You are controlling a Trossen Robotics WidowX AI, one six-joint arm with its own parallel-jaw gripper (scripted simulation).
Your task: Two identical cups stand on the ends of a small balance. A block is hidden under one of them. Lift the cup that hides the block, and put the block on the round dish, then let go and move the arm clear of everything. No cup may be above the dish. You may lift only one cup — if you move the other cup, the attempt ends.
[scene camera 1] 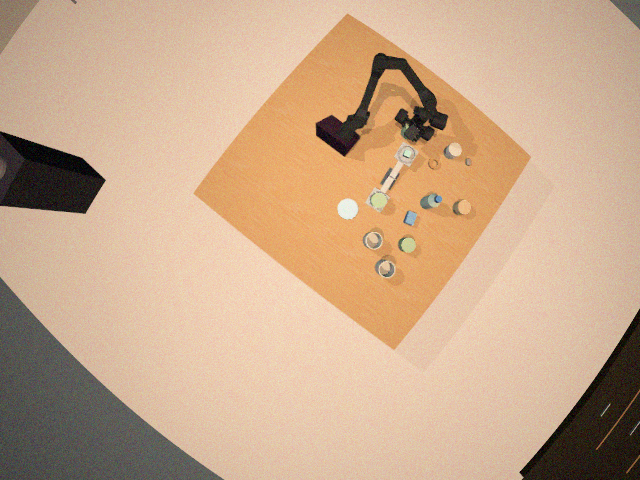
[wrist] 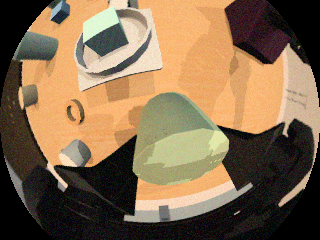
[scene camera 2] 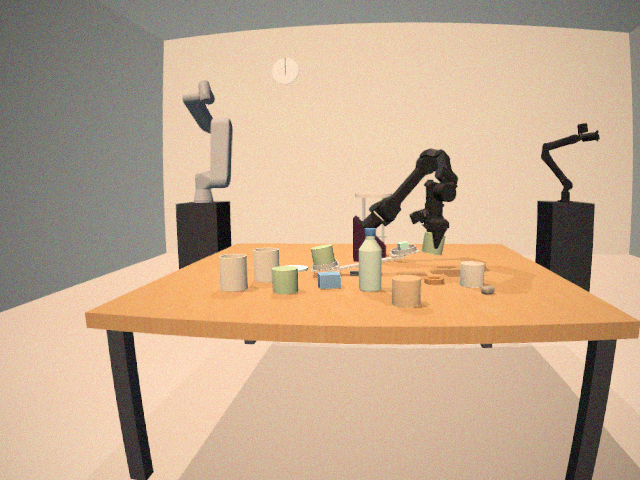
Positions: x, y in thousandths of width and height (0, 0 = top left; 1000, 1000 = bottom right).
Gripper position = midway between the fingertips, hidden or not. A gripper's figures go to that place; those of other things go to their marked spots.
Labels:
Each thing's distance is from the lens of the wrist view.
my gripper (wrist: 542, 552): 0.10 m
pale green block (wrist: 323, 144): 0.08 m

